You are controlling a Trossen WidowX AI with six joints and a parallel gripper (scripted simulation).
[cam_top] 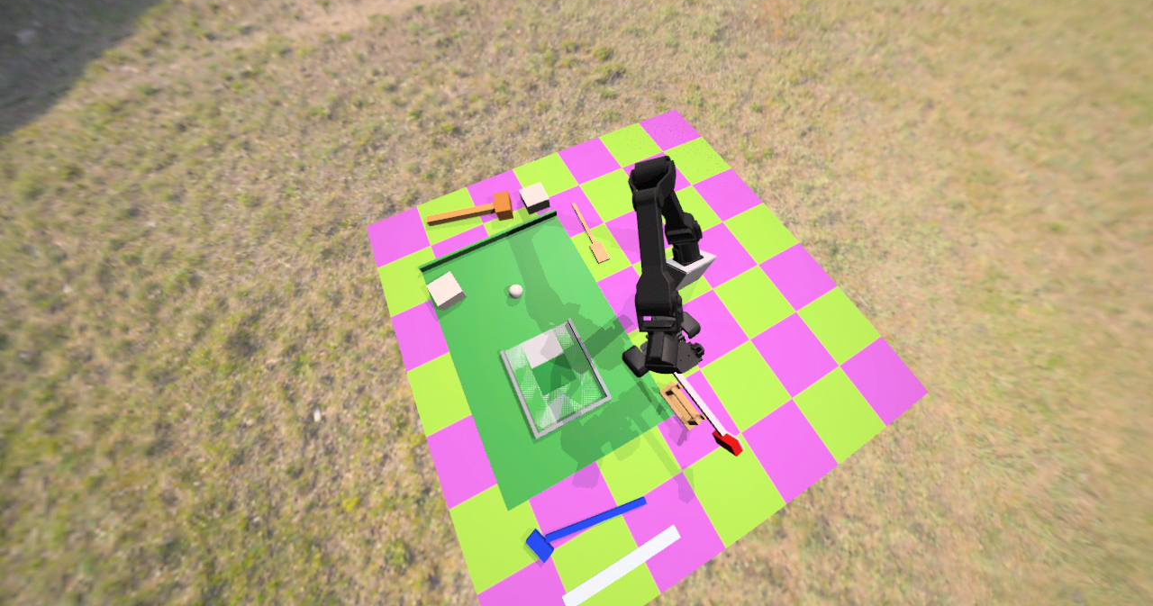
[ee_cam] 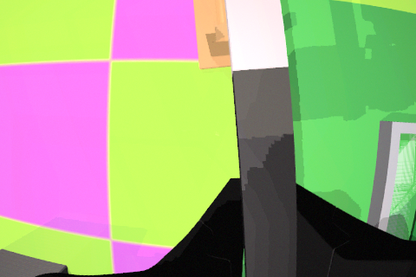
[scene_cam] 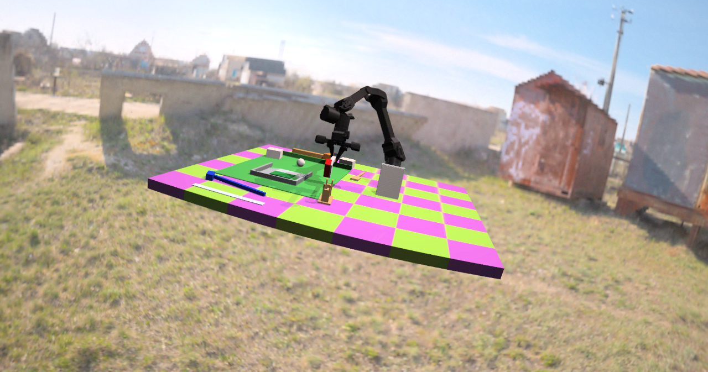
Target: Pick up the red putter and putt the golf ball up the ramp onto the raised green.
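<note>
My gripper tip is now 45 cm to the left of the tan paddle, 12 cm above it and 4 cm past it. From my gripper tip the other things lie so: wooden stand 13 cm to the left, 9 cm below, 3 cm behind; then blue putter 32 cm ahead, 27 cm to the left, 11 cm below; then red putter 11 cm to the left, 3 cm above, 2 cm behind.
</note>
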